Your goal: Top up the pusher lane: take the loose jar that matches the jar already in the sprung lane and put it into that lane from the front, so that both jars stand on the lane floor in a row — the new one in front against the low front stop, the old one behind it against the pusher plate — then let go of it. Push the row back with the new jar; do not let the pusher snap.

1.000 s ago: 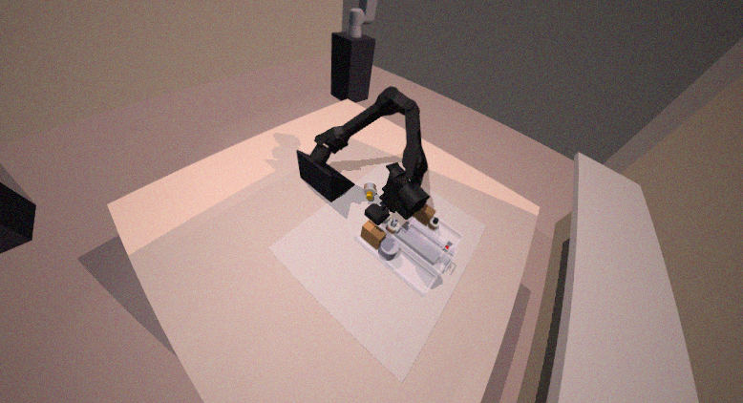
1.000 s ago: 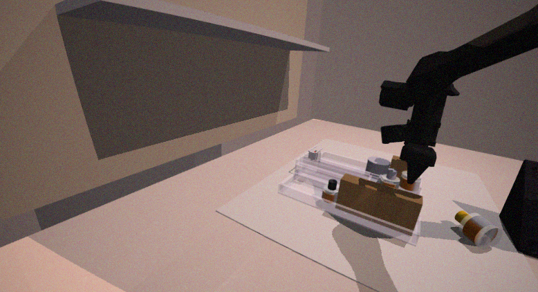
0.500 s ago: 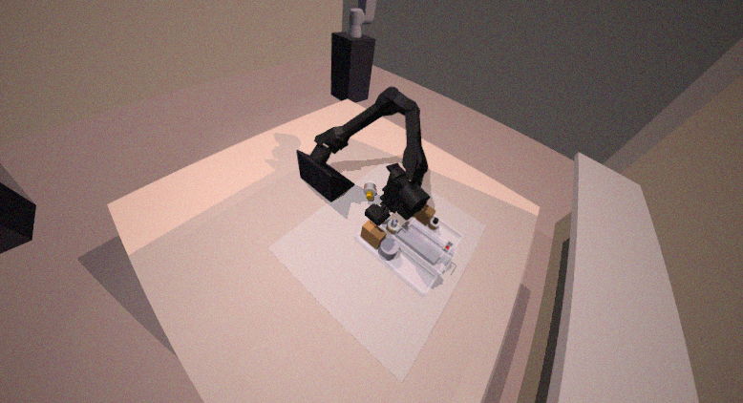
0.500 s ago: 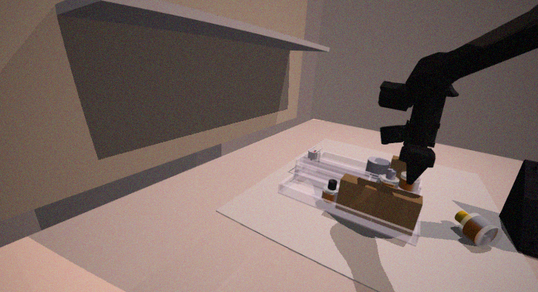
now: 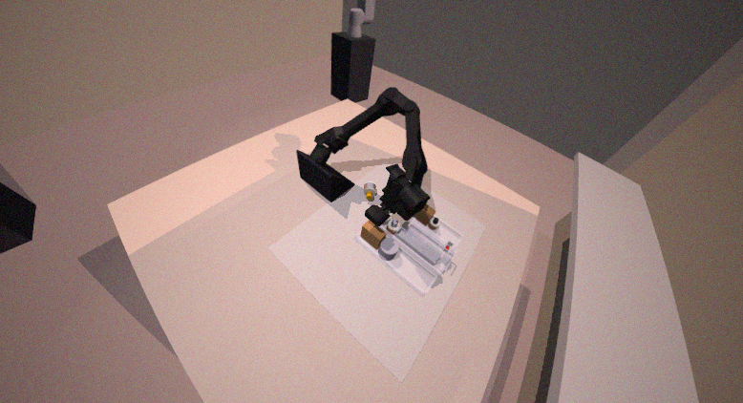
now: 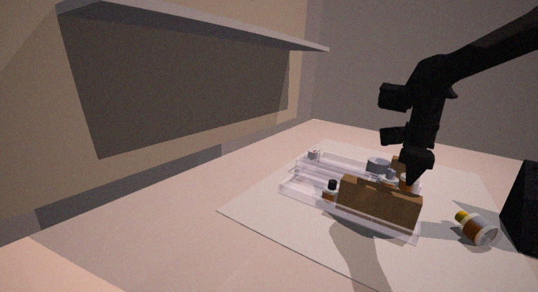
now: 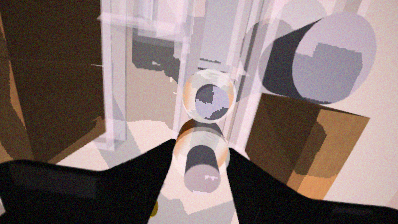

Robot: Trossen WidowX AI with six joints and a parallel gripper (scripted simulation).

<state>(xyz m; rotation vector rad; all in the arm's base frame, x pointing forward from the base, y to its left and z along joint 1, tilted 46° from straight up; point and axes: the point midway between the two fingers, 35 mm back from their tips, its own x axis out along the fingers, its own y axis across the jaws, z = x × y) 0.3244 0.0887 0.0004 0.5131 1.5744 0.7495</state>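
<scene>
My gripper tip is now 90 mm short of the grey cylinder, 70 mm to the left of it and 20 mm above it. Also, from my gripper tip: clear lane rack (140 mm ahead, 40 mm to the left, 30 mm below).
</scene>
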